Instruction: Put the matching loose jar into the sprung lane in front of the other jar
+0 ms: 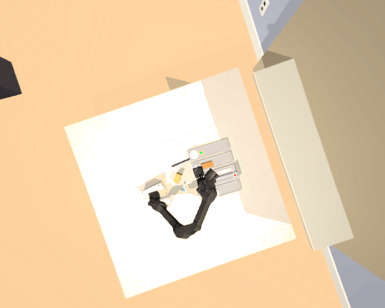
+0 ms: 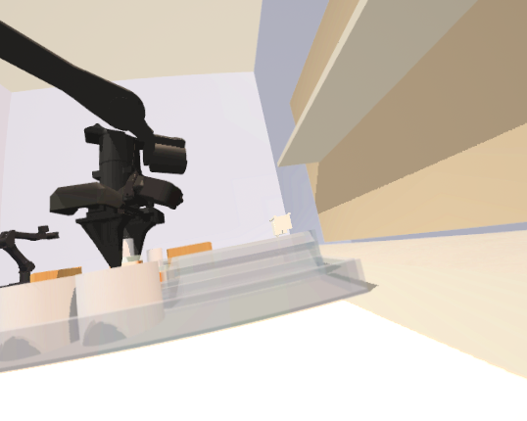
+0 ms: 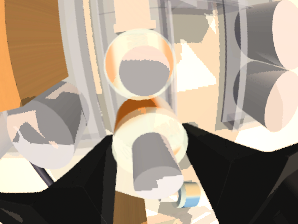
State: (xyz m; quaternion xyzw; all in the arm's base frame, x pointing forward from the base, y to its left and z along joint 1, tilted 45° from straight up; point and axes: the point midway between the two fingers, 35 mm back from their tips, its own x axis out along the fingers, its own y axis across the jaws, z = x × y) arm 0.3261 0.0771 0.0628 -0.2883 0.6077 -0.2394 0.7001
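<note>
Now: the orange box 15 cm behind my gripper tip, 5 cm to the left of it and 2 cm below it. The rest, counted from my gripper tip: thin black rod: 10 cm behind, 14 cm to the left, 5 cm below.
</note>
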